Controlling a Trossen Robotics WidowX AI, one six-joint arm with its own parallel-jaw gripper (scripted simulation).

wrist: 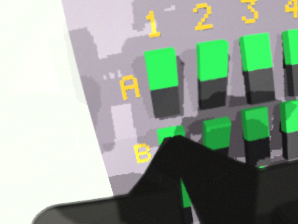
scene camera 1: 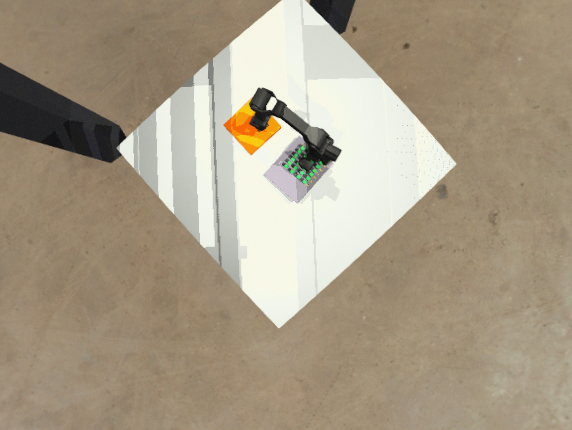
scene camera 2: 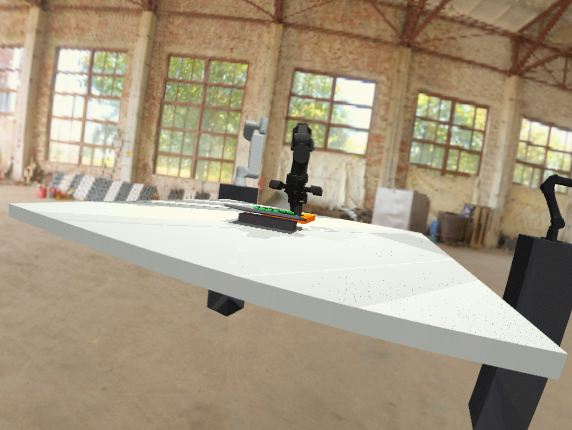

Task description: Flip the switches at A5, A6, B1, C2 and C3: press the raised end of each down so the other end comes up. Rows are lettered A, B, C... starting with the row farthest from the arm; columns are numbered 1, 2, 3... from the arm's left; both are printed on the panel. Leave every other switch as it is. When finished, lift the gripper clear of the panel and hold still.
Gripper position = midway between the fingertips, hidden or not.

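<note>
There is a rocker switch (wrist: 161,65) that I can see, along with a rocker switch (wrist: 212,61) and a rocker switch (wrist: 255,49). My gripper (scene camera 2: 292,211) is shut and holds nothing. The wrist view shows my gripper (wrist: 173,144) as well.
</note>
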